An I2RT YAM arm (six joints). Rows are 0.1 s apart.
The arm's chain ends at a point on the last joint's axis. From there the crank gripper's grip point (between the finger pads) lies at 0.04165 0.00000 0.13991 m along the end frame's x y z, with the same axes.
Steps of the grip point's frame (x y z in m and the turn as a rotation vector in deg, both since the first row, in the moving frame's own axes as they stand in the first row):
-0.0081 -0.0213 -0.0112 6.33 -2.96 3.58
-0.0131 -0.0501 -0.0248 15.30 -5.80 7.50
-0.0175 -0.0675 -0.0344 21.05 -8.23 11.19
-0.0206 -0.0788 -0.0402 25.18 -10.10 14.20
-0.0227 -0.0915 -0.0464 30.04 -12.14 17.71
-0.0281 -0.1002 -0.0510 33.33 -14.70 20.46
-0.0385 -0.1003 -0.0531 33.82 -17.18 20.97
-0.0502 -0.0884 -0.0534 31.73 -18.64 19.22
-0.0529 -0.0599 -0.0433 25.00 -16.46 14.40
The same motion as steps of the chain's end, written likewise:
-0.0012 -0.0081 -0.0124 6.33 -2.96 3.58
-0.0010 -0.0172 -0.0240 15.30 -5.80 7.50
-0.0018 -0.0226 -0.0310 21.05 -8.23 11.19
-0.0027 -0.0255 -0.0341 25.18 -10.10 14.20
-0.0032 -0.0285 -0.0363 30.04 -12.14 17.71
-0.0053 -0.0303 -0.0379 33.33 -14.70 20.46
-0.0104 -0.0284 -0.0395 33.82 -17.18 20.97
-0.0166 -0.0194 -0.0419 31.73 -18.64 19.22
-0.0194 -0.0047 -0.0383 25.00 -16.46 14.40

